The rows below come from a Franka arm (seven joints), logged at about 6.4 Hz.
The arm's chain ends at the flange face. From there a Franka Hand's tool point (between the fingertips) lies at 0.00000 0.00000 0.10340 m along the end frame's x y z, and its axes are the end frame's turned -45 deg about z.
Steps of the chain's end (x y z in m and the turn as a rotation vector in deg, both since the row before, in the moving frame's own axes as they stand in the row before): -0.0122, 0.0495, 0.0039, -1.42, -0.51, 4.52; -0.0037, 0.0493, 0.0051, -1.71, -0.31, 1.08; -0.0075, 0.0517, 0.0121, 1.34, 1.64, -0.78; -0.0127, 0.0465, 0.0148, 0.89, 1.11, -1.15; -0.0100, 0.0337, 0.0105, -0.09, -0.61, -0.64
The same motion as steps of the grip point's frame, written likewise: -0.0461, 0.0274, 0.0039, -0.64, -1.36, 4.52; -0.0401, 0.0340, 0.0051, -0.99, -1.43, 1.08; -0.0381, 0.0316, 0.0120, -0.21, 2.11, -0.78; -0.0393, 0.0242, 0.0148, -0.16, 1.41, -1.15; -0.0318, 0.0161, 0.0105, 0.37, -0.49, -0.64
